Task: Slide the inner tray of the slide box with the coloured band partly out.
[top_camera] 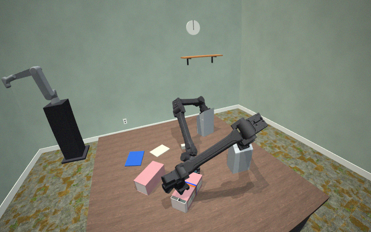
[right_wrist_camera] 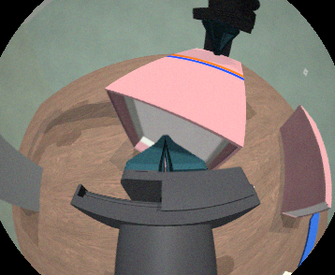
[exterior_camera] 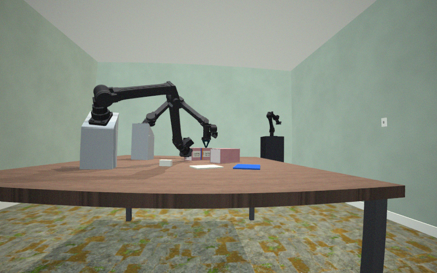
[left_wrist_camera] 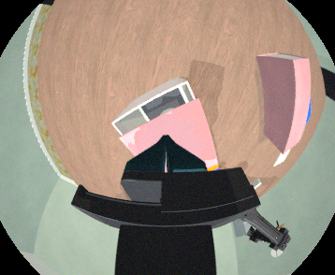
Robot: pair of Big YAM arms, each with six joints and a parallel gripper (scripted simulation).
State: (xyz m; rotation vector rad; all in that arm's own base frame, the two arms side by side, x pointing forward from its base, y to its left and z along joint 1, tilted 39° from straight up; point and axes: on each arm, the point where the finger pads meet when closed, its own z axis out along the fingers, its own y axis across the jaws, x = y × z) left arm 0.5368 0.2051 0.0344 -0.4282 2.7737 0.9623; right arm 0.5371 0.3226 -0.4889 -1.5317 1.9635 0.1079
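My right gripper is now 9 cm short of the slide box, 8 cm to the right of it and 1 cm below it. Also, from my right hand: small white block (9 cm behind, 48 cm to the right, 2 cm below); then blue pad (41 cm ahead, 49 cm to the right, 3 cm below); then cream sheet (16 cm ahead, 52 cm to the right, 3 cm below).
The slide box is 6 cm behind my left hand, 5 cm to the right of it and 7 cm below it. Round my left hand: small white block 23 cm behind, 61 cm to the right, 10 cm below; blue pad 26 cm ahead, 62 cm to the right, 11 cm below; cream sheet 2 cm ahead, 65 cm to the right, 11 cm below.
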